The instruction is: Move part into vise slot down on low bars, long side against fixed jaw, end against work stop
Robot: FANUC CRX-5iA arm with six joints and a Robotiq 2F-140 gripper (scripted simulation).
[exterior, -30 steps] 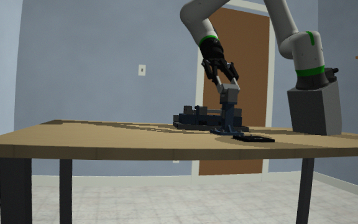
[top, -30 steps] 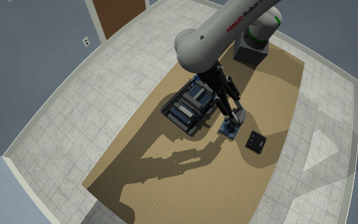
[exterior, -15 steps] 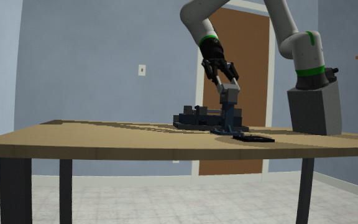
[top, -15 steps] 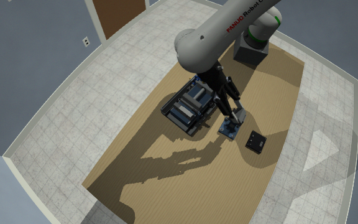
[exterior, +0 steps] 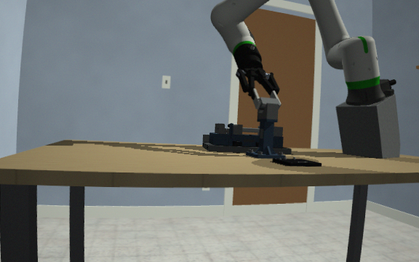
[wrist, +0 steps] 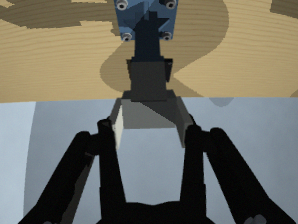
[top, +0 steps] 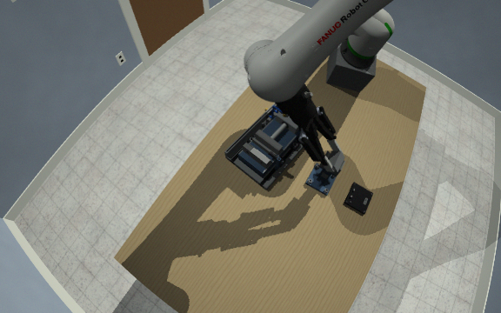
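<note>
Now: the V-block post 120 mm below my hand and 20 mm to the left of it. Round my hand: air cylinder rod (200 mm to the right, 100 mm below, 40 mm behind); then part (20 mm to the left, 20 mm below); then work stop rod (160 mm to the right, 80 mm below, 60 mm ahead).
</note>
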